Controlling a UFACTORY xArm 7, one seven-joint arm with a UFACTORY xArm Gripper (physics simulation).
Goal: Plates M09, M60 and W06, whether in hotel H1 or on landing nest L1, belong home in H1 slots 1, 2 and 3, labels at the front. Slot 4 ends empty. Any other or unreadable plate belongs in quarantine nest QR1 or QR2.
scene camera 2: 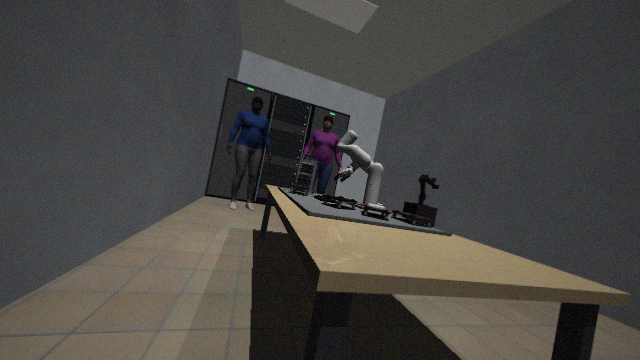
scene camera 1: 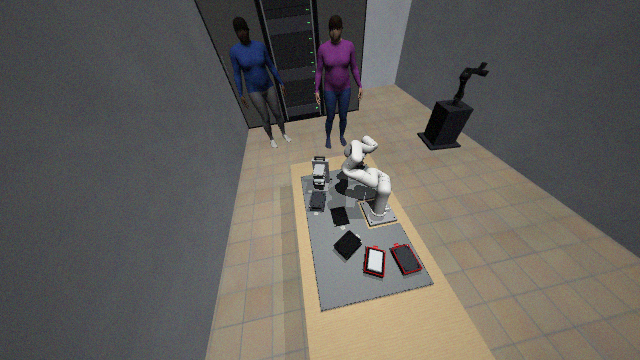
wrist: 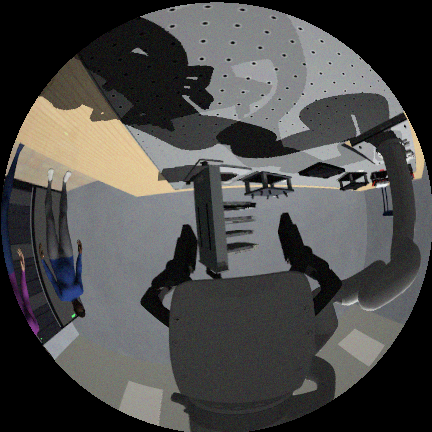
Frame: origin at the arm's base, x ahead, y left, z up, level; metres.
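Seen in the pictures: gripper, fingertip midpoint: (scene camera 2: pixel 337 180) (wrist: pixel 236 227); arm's base at its link origin: (scene camera 1: pixel 378 210) (wrist: pixel 390 147).
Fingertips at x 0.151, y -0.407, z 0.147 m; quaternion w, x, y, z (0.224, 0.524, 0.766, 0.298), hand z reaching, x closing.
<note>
Offsets run from my fingertips to a thing's top centre. "*": to the spot under its first point. Level surfaces: height alone.
Hotel H1 (scene camera 1: pixel 326 167) (scene camera 2: pixel 304 176) (wrist: pixel 210 220) stands upright at the table's far left. In the wrist view several thin shelf or plate edges stick out from its side; I cannot tell which are plates, and no label is readable. My gripper (scene camera 2: pixel 339 176) (wrist: pixel 236 227) is open and empty, level with the hotel and apart from it, the hotel showing between the fingers in the wrist view. A dark nest (scene camera 1: pixel 317 200) (wrist: pixel 268 184) sits beside the hotel. A white plate @[0.010 m back, 0.798 m left, 0.102 m down] (scene camera 1: pixel 375 261) lies in a red-rimmed nest. Another red-rimmed nest @[0.212 m back, 0.803 m left, 0.110 m down] (scene camera 1: pixel 406 259) has a dark middle. Nest names are unreadable.
A flat black pad @[* 0.162 m ahead, 0.429 m left, 0.144 m down] (scene camera 1: pixel 340 216) (wrist: pixel 321 170) and a black nest @[0.143 m ahead, 0.670 m left, 0.100 m down] (scene camera 1: pixel 348 245) (wrist: pixel 353 180) lie on the grey mat @[0.156 m down] (scene camera 1: pixel 345 290). The arm's base plate (scene camera 1: pixel 379 218) stands at the right edge. Two people stand behind the table, and a dark arm on a pedestal (scene camera 1: pixel 446 124) stands farther right.
</note>
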